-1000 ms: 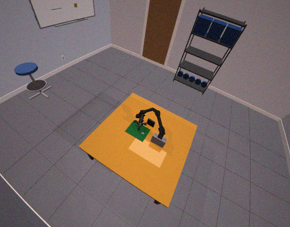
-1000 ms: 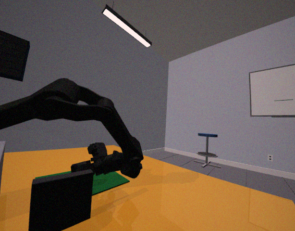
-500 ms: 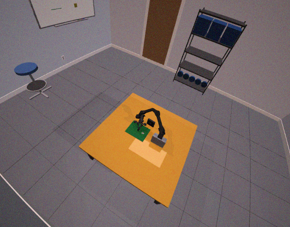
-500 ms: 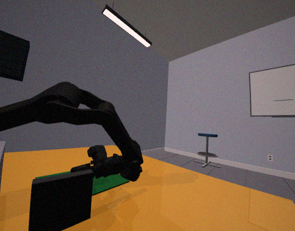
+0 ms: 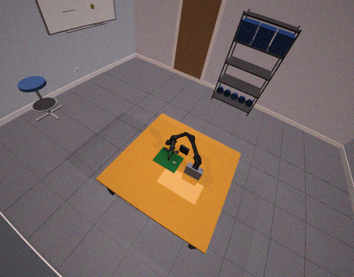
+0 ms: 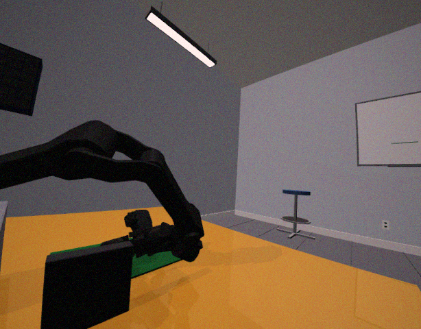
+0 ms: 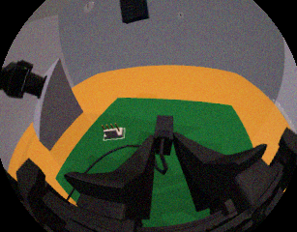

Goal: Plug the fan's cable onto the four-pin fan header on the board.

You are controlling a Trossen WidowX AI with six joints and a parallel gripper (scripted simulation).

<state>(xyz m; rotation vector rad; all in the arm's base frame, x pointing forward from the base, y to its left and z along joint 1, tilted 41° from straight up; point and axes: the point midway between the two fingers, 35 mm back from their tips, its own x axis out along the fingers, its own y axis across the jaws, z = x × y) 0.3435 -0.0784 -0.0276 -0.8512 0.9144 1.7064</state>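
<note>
Right now my gripper tip is 1 cm to the right of the dark fan plug and 1 cm above it. From my gripper tip the other things lie so: black fan: 18 cm to the right, 10 cm behind, 3 cm above; green board: 5 cm below, 1 cm to the left.
</note>
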